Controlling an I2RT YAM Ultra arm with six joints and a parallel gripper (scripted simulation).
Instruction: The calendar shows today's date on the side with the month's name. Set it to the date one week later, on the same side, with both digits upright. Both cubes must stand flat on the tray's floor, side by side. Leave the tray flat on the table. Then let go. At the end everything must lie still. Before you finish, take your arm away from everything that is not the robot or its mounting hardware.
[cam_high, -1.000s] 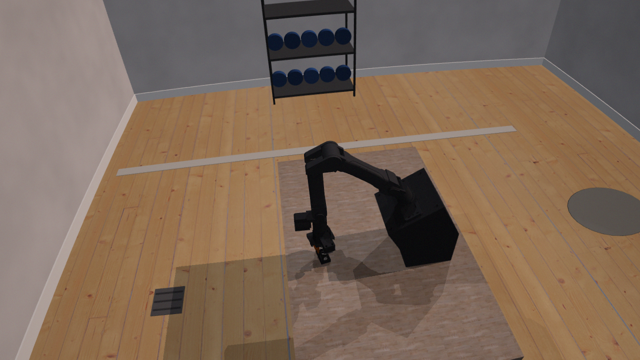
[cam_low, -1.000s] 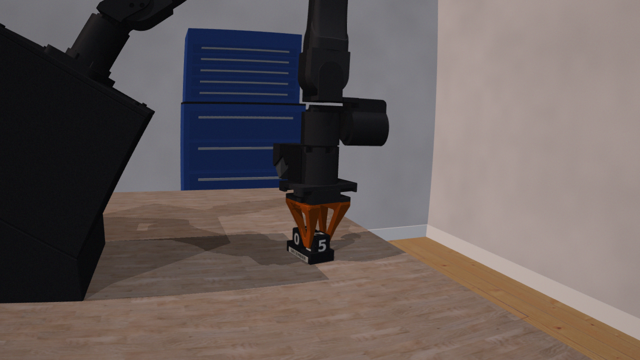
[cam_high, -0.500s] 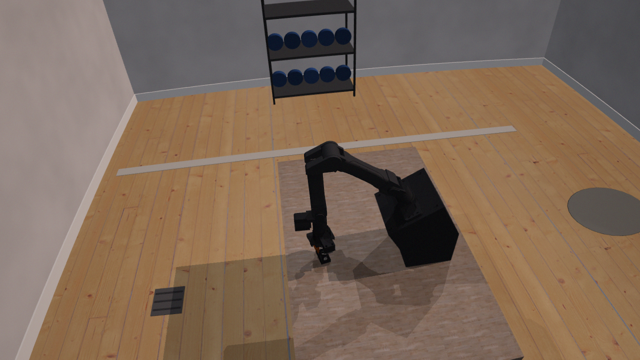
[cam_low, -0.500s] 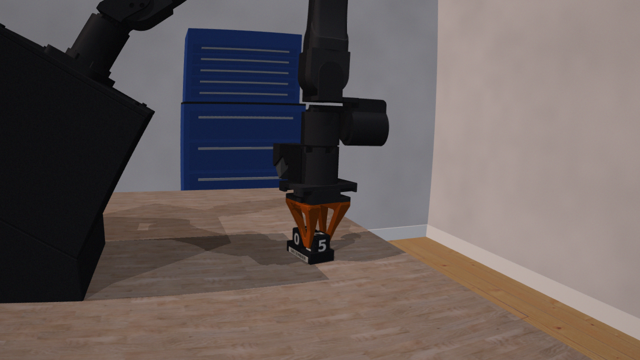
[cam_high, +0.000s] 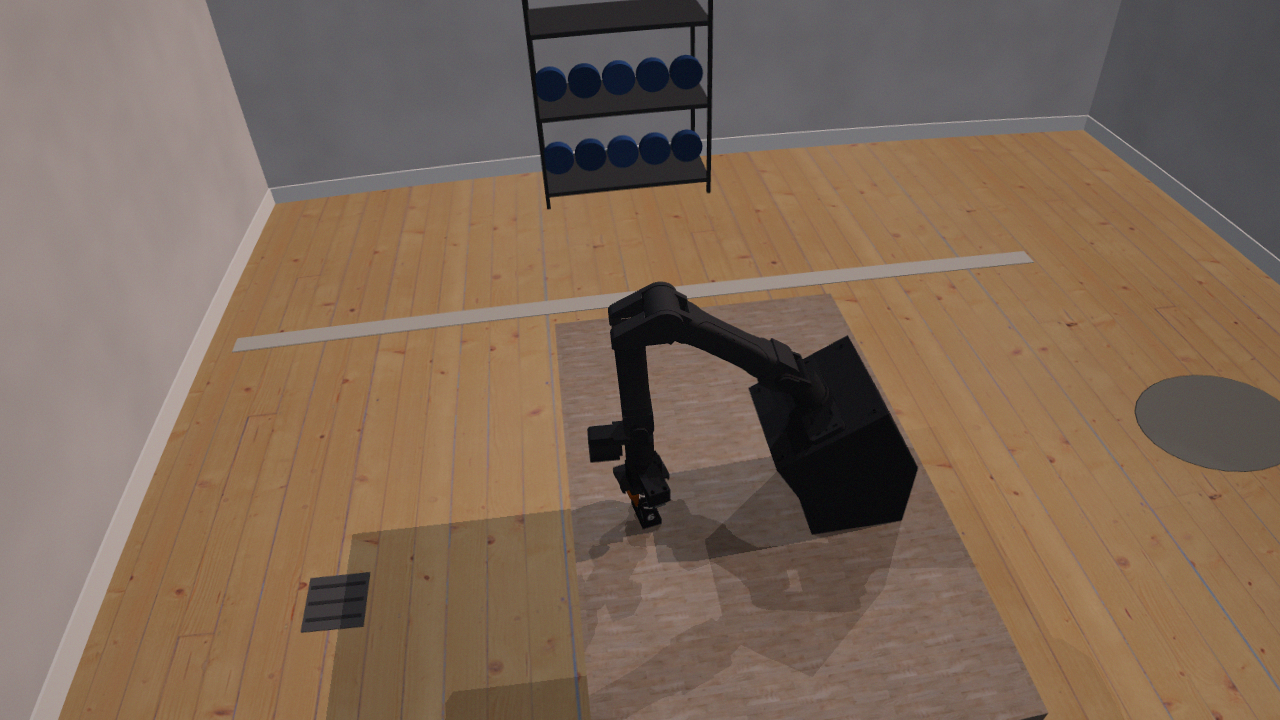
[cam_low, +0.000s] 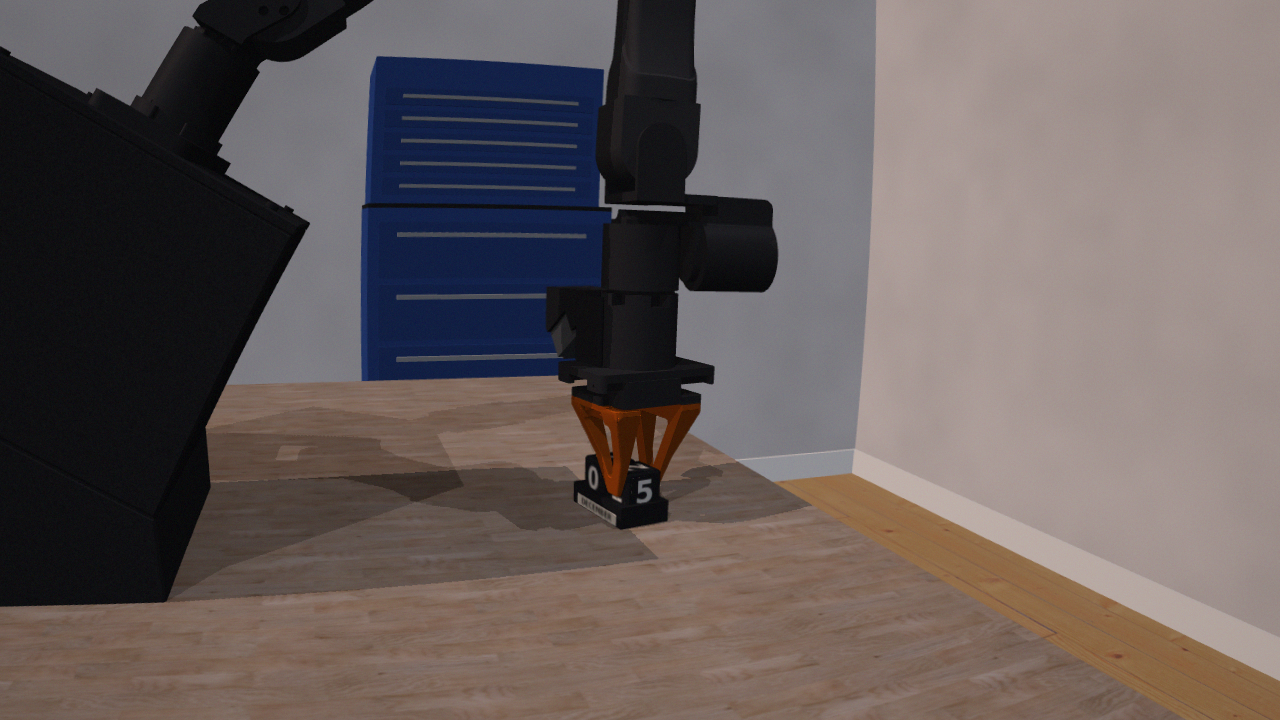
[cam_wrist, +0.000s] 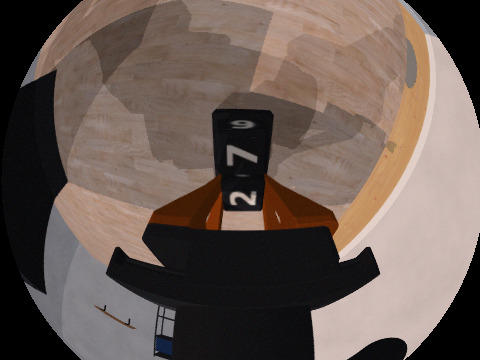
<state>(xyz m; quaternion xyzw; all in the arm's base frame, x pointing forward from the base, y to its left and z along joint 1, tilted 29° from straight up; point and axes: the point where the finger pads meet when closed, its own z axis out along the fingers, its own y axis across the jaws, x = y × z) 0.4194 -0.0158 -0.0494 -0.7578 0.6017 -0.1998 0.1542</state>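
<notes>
The black tray is 20 mm to the left of my hand, 20 mm below it and 10 mm behind it.
</notes>
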